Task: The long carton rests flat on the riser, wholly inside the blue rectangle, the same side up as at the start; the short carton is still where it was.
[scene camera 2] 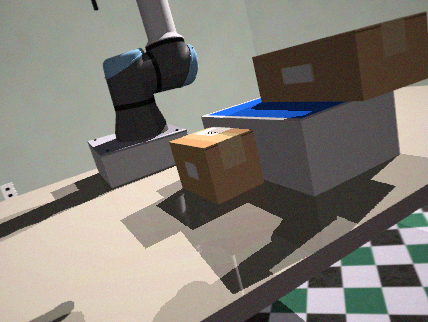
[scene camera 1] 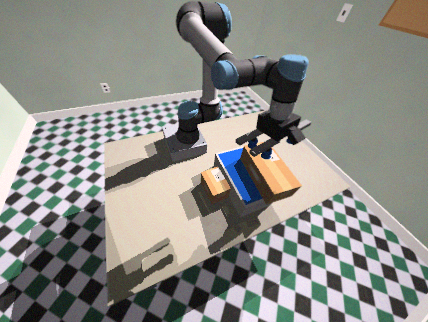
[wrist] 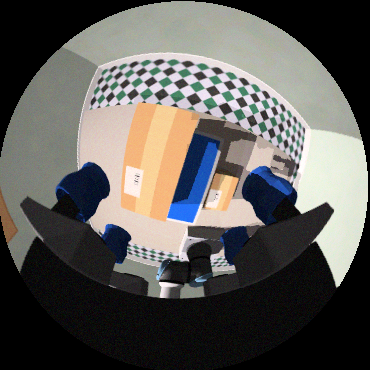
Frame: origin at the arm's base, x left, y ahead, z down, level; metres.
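Seen in the pictures: end effector, tool point: (wrist: 174, 218); arm's base, origin of the base link: (scene camera 2: 142, 134) (scene camera 1: 188, 135) (wrist: 198, 249).
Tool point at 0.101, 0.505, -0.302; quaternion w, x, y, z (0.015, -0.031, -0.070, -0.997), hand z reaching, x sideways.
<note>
Offsets run from my tool point to a thing's top centre, as dx, dy, dz. Level surfaces: height alone.
The long carton @[+0.076, +0.008, +0.171] (scene camera 1: 276, 176) (scene camera 2: 310, 75) (wrist: 156, 160) lies flat, label up, on the grey riser @[+0.003, -0.067, +0.275] (scene camera 1: 251, 208) (scene camera 2: 345, 145). It covers one side of the blue rectangle @[+0.003, -0.067, +0.275] (scene camera 1: 231, 161) (scene camera 2: 235, 111) (wrist: 202, 177) and sticks out past the riser's edge on the side away from the short carton. A wide blue strip shows beside it. The short carton @[-0.153, -0.119, +0.291] (scene camera 1: 216, 184) (scene camera 2: 222, 167) (wrist: 228, 191) stands on the table beside the riser, label up. My gripper (scene camera 1: 272, 142) (wrist: 177, 215) is open, with blue cups above the long carton's label end, apart from it; cups do not show in scene camera 2.
The robot's base block (scene camera 1: 187, 150) (scene camera 2: 137, 161) stands on the table @[dz +0.395] (scene camera 1: 135, 210) (scene camera 2: 90, 250) behind the short carton. Shadows fall across the table near the riser and the short carton. The table's edge and the checkered floor (scene camera 1: 310, 260) (scene camera 2: 365, 300) lie beyond the riser's end.
</note>
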